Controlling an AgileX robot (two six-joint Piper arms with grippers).
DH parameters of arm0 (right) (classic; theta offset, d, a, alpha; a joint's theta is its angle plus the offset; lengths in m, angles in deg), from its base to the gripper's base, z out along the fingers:
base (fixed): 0 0 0 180
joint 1: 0 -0.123 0 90
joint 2: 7.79 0 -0.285 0
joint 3: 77.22 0 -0.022 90
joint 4: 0 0.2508 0 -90
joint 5: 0 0 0.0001 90
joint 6: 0 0.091 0 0
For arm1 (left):
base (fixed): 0 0 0 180
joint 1: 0 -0.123 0 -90
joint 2: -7.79 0 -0.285 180
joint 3: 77.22 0 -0.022 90
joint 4: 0 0.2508 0 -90
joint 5: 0 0 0.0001 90
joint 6: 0 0.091 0 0
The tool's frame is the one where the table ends.
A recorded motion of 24 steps. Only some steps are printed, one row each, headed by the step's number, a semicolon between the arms.
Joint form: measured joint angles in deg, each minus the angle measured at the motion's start. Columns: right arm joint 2, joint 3, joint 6, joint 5, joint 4, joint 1; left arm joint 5, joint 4, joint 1, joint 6, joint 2, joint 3.
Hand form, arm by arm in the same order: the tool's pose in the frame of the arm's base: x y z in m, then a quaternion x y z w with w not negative. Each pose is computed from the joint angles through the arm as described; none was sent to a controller.
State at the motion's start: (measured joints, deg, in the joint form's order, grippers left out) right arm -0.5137 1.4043 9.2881 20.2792 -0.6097 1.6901; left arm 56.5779 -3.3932 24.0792 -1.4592 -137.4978 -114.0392
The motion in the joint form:
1: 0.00 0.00 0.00 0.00 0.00 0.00; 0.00 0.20 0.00 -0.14 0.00 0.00
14: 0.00 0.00 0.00 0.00 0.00 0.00; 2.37 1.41 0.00 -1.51 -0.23 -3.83
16: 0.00 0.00 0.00 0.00 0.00 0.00; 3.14 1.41 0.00 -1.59 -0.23 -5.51
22: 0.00 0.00 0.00 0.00 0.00 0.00; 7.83 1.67 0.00 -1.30 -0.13 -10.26
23: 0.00 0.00 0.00 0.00 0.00 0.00; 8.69 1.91 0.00 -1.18 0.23 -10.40
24: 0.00 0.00 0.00 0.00 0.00 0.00; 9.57 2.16 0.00 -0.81 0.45 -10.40
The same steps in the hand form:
1: 0.0532 -0.0019 0.1735 0.07361 0.79618 0.03533 0.59953; 0.4571 -0.2089 0.1389 0.18123 0.97448 -0.05333 0.12125
14: 0.0532 -0.0019 0.1735 0.07361 0.79618 0.03533 0.59953; 0.4629 -0.2098 0.1539 0.17469 0.97438 -0.04841 0.13311
16: 0.0532 -0.0019 0.1735 0.07361 0.79618 0.03533 0.59953; 0.4652 -0.2109 0.1616 0.17414 0.97331 -0.05048 0.14068
22: 0.0532 -0.0019 0.1735 0.07361 0.79618 0.03533 0.59953; 0.4672 -0.2115 0.1833 0.17856 0.97233 -0.04880 0.14255
23: 0.0532 -0.0019 0.1735 0.07361 0.79618 0.03533 0.59953; 0.4661 -0.2106 0.1867 0.18041 0.97248 -0.04602 0.14003
24: 0.0532 -0.0019 0.1735 0.07361 0.79618 0.03533 0.59953; 0.4647 -0.2097 0.1883 0.18441 0.97260 -0.04226 0.13511

